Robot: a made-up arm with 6 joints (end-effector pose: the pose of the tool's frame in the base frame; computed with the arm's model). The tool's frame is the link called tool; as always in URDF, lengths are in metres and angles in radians.
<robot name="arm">
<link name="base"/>
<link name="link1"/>
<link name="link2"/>
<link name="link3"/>
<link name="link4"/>
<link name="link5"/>
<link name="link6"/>
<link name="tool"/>
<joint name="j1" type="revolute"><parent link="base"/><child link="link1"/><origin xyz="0.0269 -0.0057 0.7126" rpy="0 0 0"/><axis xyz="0 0 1"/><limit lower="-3.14" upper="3.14"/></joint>
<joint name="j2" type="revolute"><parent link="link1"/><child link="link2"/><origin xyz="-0.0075 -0.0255 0.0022" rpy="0 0 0"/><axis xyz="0 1 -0.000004"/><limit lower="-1.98" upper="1.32"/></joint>
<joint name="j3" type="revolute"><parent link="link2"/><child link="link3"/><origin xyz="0.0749 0.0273 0.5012" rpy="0 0 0"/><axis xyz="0 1 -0.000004"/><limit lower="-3.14" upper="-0.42"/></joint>
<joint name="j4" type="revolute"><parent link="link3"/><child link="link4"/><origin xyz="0.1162 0.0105 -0.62" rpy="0 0 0"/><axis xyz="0 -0.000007 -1"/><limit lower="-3.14" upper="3.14"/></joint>
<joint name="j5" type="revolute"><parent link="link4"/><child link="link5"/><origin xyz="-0.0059 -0.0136 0.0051" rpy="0 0 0"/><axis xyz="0 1 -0.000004"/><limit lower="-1.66" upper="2.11"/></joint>
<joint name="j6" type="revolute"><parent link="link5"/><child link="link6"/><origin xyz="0.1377 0.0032 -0.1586" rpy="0 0 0"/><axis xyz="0 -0.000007 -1"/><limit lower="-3.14" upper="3.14"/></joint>
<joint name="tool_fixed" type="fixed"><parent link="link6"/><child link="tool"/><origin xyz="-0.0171 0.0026 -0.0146" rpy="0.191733 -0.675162 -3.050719"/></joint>
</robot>
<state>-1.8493 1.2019 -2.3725 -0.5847 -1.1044 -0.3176</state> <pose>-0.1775 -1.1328 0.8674 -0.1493 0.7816 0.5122 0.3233</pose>
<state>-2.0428 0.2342 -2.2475 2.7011 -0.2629 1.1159</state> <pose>-0.4266 -0.7523 1.4759 0.7177 0.6005 0.3524 0.0079</pose>
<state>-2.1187 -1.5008 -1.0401 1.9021 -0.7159 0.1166</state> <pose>-0.0365 0.2246 1.4001 -0.9211 0.0858 -0.1559 0.3462</pose>
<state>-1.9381 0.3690 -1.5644 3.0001 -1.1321 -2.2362</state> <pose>-0.2263 -0.6845 0.8599 0.1701 -0.2337 0.2285 0.9296</pose>
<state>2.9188 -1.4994 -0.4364 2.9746 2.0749 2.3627</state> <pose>0.0200 -0.0563 1.3834 -0.4047 -0.8484 0.2878 0.1831</pose>
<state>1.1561 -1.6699 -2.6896 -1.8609 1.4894 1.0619</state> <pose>-0.3521 -1.2394 0.8536 -0.3055 -0.6341 0.3518 0.6171</pose>
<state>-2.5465 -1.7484 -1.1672 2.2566 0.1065 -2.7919</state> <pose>0.2785 0.2548 1.4876 0.0715 0.9286 -0.0181 0.3637</pose>
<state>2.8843 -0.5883 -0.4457 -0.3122 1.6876 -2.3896</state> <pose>-0.3252 0.1598 0.7403 0.0462 -0.2409 0.9250 0.2904</pose>
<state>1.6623 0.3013 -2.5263 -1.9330 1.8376 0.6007</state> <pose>0.1479 0.6540 1.7401 -0.4326 0.3133 0.8359 0.1264</pose>
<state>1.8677 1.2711 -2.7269 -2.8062 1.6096 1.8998</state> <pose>-0.2954 1.2294 0.9917 0.8529 0.1739 -0.4906 0.0407</pose>
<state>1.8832 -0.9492 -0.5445 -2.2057 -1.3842 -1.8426</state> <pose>-0.1888 0.0705 1.0538 -0.6789 -0.0860 -0.6591 0.3120</pose>
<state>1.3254 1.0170 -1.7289 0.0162 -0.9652 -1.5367</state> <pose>0.3124 1.0578 0.6730 0.7234 -0.3550 -0.2777 0.5230</pose>
